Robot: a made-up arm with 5 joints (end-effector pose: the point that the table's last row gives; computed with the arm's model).
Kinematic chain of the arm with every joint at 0, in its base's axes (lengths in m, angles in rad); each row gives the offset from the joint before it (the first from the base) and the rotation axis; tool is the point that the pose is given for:
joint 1: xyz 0 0 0.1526 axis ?
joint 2: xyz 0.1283 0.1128 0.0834 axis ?
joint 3: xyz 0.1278 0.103 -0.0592 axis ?
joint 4: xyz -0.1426 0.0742 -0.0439 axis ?
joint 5: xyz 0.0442 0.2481 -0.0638 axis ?
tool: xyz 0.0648 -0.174 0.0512
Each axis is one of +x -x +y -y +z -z.
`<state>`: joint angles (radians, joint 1 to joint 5).
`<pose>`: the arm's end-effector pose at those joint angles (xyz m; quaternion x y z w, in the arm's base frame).
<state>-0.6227 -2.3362 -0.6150 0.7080 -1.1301</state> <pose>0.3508 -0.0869 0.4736 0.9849 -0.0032 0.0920 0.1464</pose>
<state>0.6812 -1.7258 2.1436 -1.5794 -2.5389</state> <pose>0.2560 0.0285 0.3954 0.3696 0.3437 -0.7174 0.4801</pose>
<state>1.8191 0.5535 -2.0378 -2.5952 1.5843</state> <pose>-0.1922 0.3366 0.0122 0.1205 0.1479 -0.5028 0.8431</pose>
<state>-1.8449 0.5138 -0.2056 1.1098 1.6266</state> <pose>0.1852 -0.2455 0.0230 -0.8808 -0.0853 -0.4592 0.0782</pose>
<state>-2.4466 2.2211 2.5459 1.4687 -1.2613</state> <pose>-0.0717 -0.2534 0.1174 0.1458 0.0942 -0.1442 0.9742</pose>
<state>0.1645 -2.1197 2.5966 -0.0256 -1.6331</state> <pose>0.2275 -0.0845 0.3905 0.4806 -0.3702 -0.7281 0.3192</pose>
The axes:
joint 1: +z
joint 2: -x
joint 3: +y
joint 4: -z
joint 5: -y

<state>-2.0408 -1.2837 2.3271 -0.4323 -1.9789</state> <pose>-0.0509 -0.1963 0.5400 0.2966 0.5243 0.7296 0.3239</pose>
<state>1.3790 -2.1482 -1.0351 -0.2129 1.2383</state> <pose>-0.0965 0.2320 0.5553 0.6202 -0.1662 -0.4523 0.6189</pose>
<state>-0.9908 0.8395 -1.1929 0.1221 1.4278</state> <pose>0.2457 -0.1278 -0.0801 -0.5283 -0.7437 0.1869 0.3645</pose>
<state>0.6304 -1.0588 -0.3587 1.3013 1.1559</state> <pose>-0.0067 0.3570 0.3351 0.1436 -0.1529 -0.5290 0.8223</pose>
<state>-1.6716 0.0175 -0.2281 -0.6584 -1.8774</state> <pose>0.3696 -0.2097 -0.0376 0.3244 0.6794 -0.3714 0.5433</pose>
